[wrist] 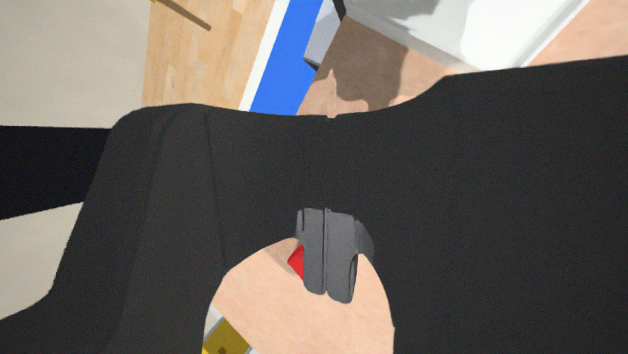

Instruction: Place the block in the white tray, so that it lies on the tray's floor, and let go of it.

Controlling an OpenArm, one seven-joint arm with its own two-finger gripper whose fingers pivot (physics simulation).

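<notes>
A red block shows as a small red corner just left of the fingers in the wrist view. The rest of it is hidden behind the left finger, and the fingers do not hold it. My gripper is shut, its two grey fingers side by side with nothing seen between them. A white tray shows in part at the top right, with a shadow across its inside. Its lower part is hidden by the black gripper body.
A blue strip with a white edge lies at the top centre, with a grey object beside it. A wooden surface is at the upper left. A yellow object with a pale border shows at the bottom left.
</notes>
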